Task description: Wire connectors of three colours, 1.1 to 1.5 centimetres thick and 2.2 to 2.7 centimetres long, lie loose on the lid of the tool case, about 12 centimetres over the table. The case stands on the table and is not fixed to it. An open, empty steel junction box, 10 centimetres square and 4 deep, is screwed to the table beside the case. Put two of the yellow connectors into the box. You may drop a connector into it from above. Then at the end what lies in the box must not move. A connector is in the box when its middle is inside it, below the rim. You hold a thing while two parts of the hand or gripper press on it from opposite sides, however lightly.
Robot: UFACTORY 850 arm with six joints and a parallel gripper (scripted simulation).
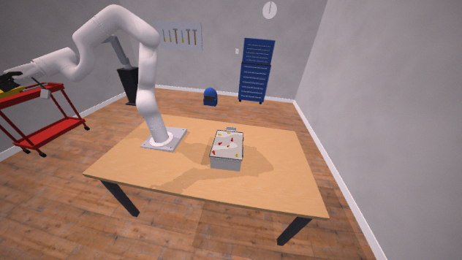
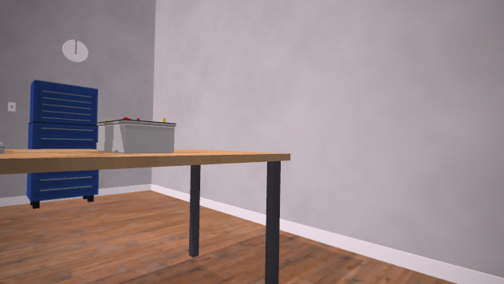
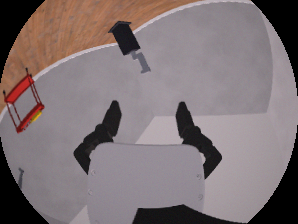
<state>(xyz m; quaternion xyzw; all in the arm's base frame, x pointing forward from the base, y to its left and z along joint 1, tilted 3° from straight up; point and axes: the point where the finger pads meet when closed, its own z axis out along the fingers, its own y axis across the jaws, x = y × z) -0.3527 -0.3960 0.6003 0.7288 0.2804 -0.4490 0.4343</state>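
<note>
Now: the red connector 88 cm ahead of my hand, 46 cm below it and 24 cm to the left of it. From my hand the other things lie so: grey tool case: 96 cm ahead, 50 cm below, 36 cm to the left.
</note>
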